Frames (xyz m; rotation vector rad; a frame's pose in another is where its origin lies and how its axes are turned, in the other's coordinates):
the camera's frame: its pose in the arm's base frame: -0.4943 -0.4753 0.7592 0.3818 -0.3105 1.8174
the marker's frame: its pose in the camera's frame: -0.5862 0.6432 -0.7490 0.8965 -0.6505 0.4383
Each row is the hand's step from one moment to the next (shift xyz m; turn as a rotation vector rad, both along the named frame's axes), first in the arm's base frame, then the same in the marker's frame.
Working: the arm's base frame: its pose in the marker's frame: 0.2496 -1.0768 0.7948 -1.6511 -0.0136 -2.1437

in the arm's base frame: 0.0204 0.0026 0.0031 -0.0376 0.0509 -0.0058
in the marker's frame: -0.0003 -0.0082 0.0191 0.0194 -0.0353 -0.0491
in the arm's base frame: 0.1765 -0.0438 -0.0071 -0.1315 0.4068 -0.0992
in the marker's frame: -0.0561 -0.0202 0.1719 0.0731 -0.3519 -0.2519
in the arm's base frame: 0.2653 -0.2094 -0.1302 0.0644 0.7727 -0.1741
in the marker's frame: -0.2432 0.0681 0.2596 0.0902 -0.7678 -0.1841
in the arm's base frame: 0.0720 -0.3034 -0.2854 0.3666 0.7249 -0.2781
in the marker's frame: -0.3798 0.1757 0.0596 -0.0812 -0.8513 0.0768
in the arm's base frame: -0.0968 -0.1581 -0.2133 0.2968 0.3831 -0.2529
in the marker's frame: -0.2309 0.1186 -0.1118 -0.1606 -0.5119 0.1051
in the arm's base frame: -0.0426 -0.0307 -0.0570 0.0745 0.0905 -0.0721
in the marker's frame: -0.0545 0.0267 -0.0482 -0.0502 -0.1256 0.0253
